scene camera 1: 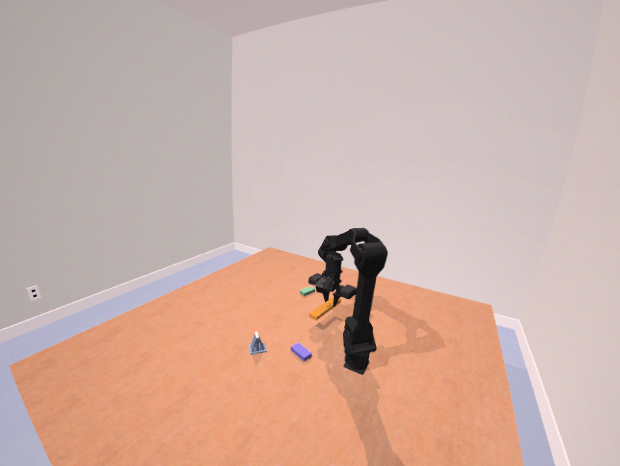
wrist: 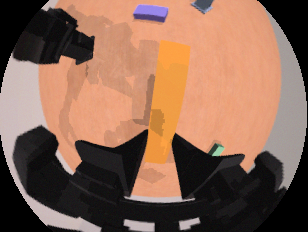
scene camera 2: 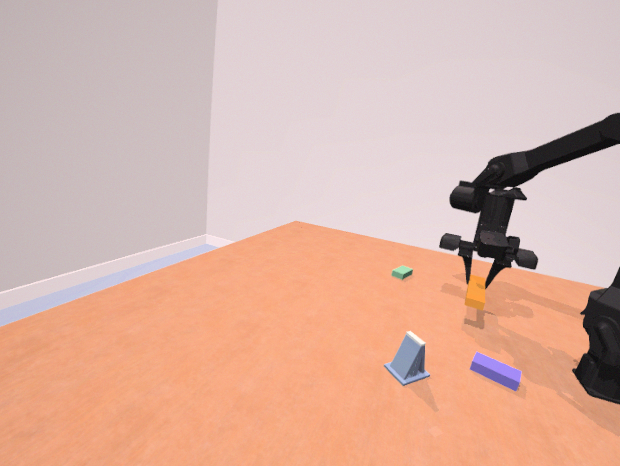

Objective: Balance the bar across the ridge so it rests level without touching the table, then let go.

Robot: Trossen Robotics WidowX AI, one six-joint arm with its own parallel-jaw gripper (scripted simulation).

Labels:
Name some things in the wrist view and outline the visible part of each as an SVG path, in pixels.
My gripper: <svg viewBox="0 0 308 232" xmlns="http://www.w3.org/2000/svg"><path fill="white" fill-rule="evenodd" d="M46 225L53 232L82 232L60 228L60 226L57 228L57 226ZM12 153L15 172L29 197L62 216L84 218L100 226L100 232L151 232L130 230L125 220L155 222L155 232L252 232L267 220L287 192L285 186L280 189L283 162L272 153L256 154L255 168L247 174L240 165L246 154L211 156L177 133L171 148L182 200L187 201L171 204L125 198L133 193L147 147L147 129L115 148L74 141L82 162L73 176L56 157L60 145L57 136L42 124L16 136ZM199 218L200 224L191 224L191 229L179 230L181 228L179 222Z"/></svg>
An orange bar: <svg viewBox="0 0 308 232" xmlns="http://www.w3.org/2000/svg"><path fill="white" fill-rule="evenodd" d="M187 44L161 40L161 48L158 51L157 72L155 72L153 99L151 99L149 129L147 129L149 132L147 132L145 162L151 162L151 164L165 164L167 154L170 151L171 140L173 140L179 113L181 113L183 97L185 97L183 93L185 93L187 74L189 74L191 48Z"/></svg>

